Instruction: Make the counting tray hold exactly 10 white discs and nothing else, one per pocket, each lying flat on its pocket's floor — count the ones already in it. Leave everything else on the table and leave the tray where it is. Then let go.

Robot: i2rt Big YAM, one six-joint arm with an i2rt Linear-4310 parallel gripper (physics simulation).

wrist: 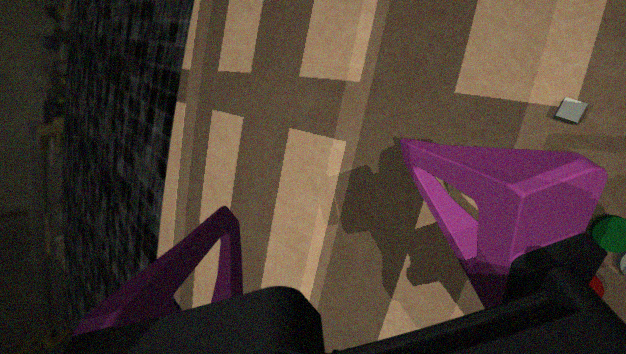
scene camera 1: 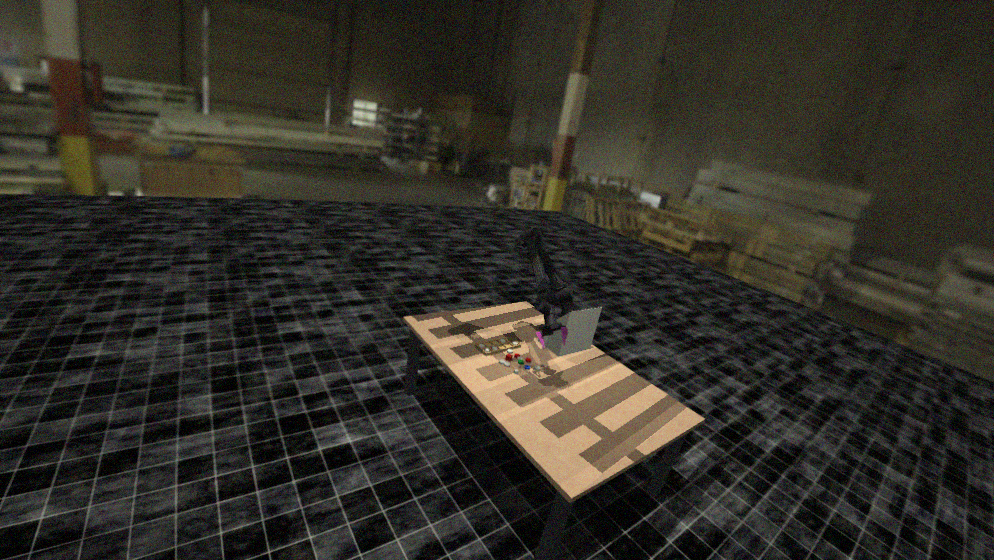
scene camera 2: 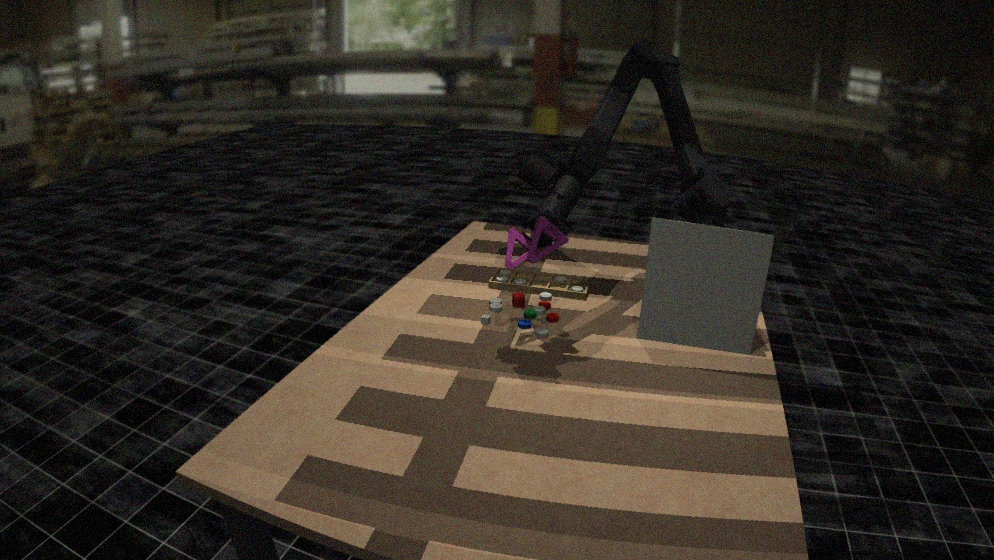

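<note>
The counting tray (scene camera 1: 503, 350) (scene camera 2: 535, 289) lies at the table's far part; pale discs show in several pockets, but the full count cannot be read. Loose white discs (scene camera 2: 545, 296) (scene camera 2: 495, 304) (scene camera 2: 541, 332) lie on the near side of it in the scene camera 2 view. Among them are a green disc (scene camera 2: 530, 313) (wrist: 612, 234), a blue disc (scene camera 2: 524, 324) and red discs (scene camera 2: 552, 317) (scene camera 2: 544, 304). My gripper (scene camera 1: 552, 344) (scene camera 2: 523, 263) (wrist: 312, 183) is open and empty, raised above the table. In the wrist view the discs lie right of its right finger.
A red block-like piece (scene camera 2: 518, 299) stands near the tray. A small grey piece (scene camera 2: 485, 319) lies at the left of the group. A pale grey square piece (wrist: 571, 111) shows in the wrist view. A tall grey panel (scene camera 1: 582, 330) (scene camera 2: 706, 285) stands right of the discs. Shadows stripe the table (scene camera 2: 626, 452).
</note>
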